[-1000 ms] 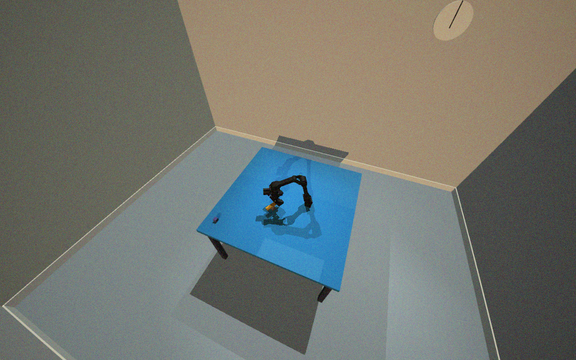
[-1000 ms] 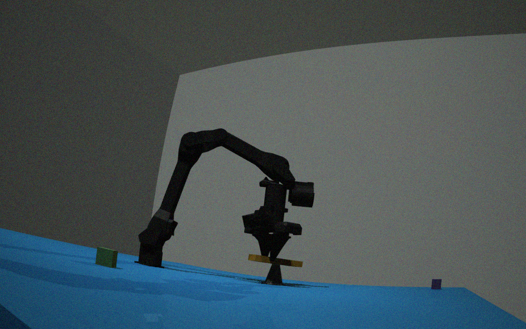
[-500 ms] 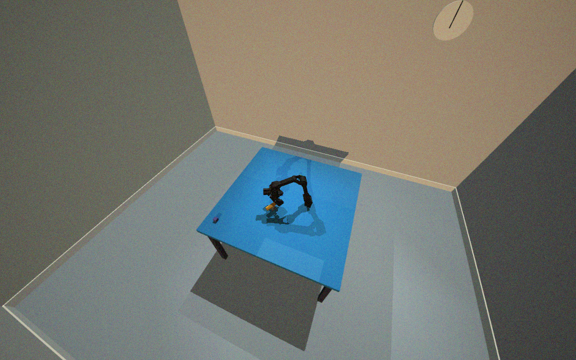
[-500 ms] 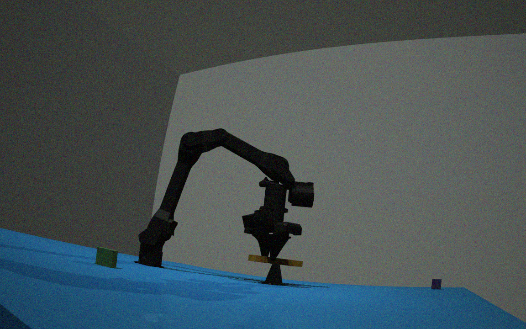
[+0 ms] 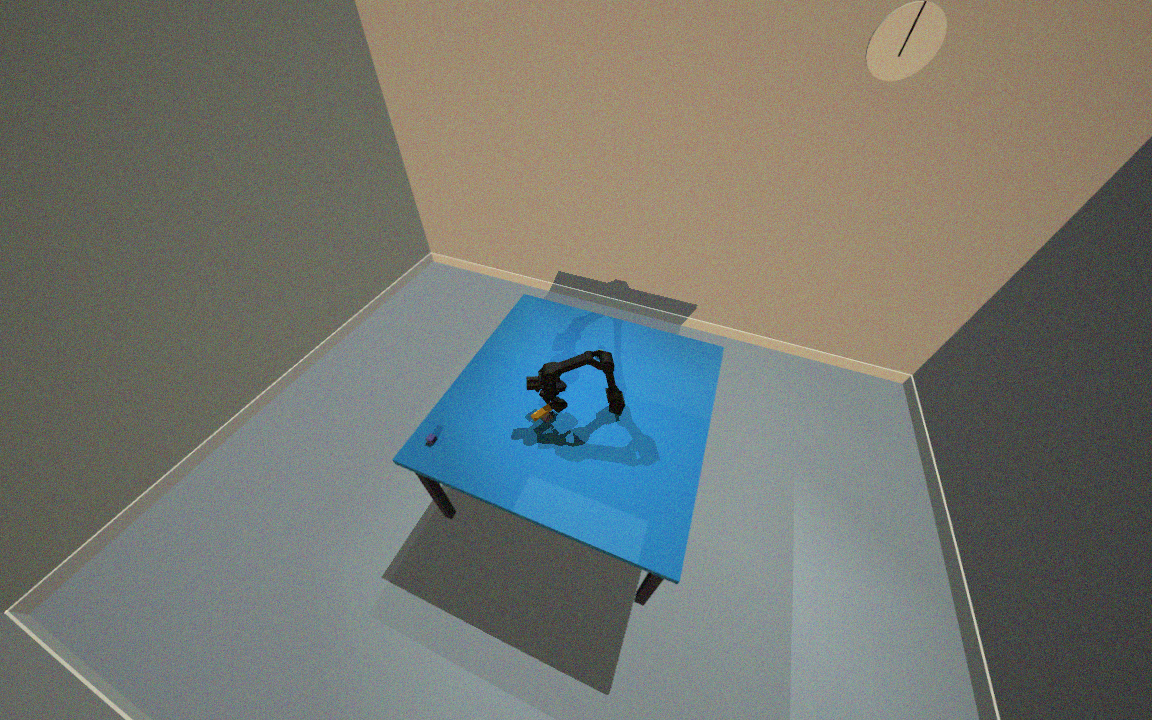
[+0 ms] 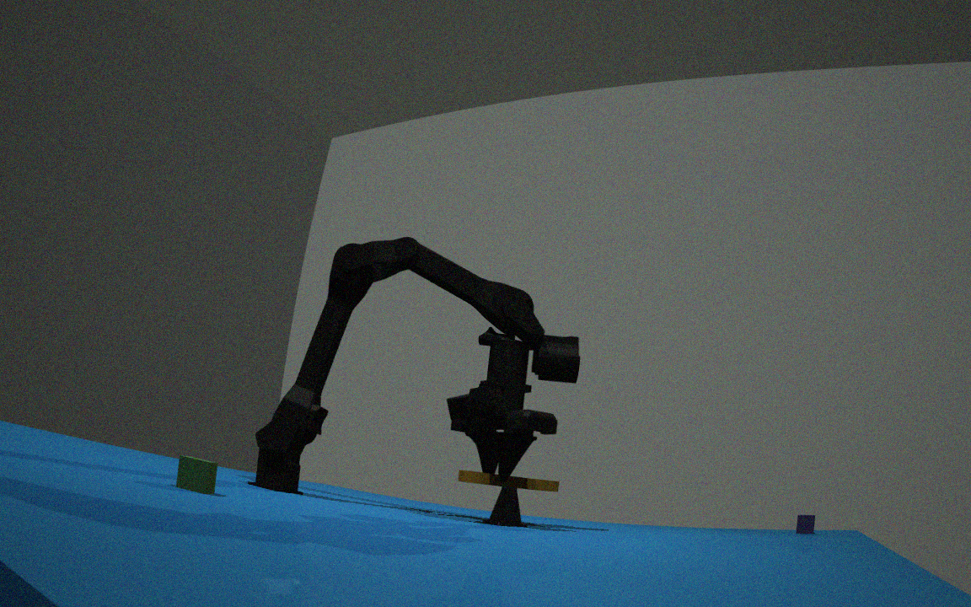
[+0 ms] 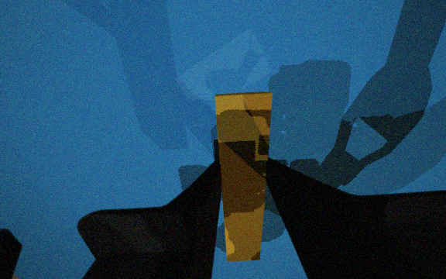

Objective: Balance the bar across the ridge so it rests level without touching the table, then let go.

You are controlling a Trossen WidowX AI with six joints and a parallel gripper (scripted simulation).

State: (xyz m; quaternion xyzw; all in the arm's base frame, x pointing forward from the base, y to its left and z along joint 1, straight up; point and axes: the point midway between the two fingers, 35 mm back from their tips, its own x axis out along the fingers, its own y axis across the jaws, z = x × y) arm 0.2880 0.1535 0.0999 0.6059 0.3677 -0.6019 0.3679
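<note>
Now: the yellow bar 20 mm to the left of my gripper tip and 10 mm ahead of it. The rest, counted from my gripper tip: green cube (460 mm to the right, 90 mm behind, 50 mm below); then purple cube (450 mm ahead, 350 mm to the left, 50 mm below).
</note>
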